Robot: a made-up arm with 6 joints. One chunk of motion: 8 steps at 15 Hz.
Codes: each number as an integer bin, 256 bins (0 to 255) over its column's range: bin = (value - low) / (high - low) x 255, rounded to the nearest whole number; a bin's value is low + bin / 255 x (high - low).
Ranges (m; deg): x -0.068..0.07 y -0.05..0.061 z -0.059..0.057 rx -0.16..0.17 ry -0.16..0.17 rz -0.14..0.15
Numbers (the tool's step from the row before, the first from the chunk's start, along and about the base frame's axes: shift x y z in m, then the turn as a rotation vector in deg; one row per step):
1: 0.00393 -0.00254 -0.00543 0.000 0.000 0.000
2: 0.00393 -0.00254 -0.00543 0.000 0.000 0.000
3: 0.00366 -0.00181 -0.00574 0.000 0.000 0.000
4: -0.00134 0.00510 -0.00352 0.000 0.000 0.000
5: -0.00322 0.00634 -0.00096 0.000 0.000 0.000
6: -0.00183 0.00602 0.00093 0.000 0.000 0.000
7: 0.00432 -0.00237 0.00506 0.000 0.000 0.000
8: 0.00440 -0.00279 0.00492 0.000 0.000 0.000
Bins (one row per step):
1: 133 109 118 124 124 123
2: 133 109 118 124 124 123
3: 132 111 117 124 124 123
4: 123 127 122 124 124 123
5: 120 129 128 124 124 123
6: 122 129 132 124 124 123
7: 134 109 141 124 124 123
8: 134 108 141 124 124 123

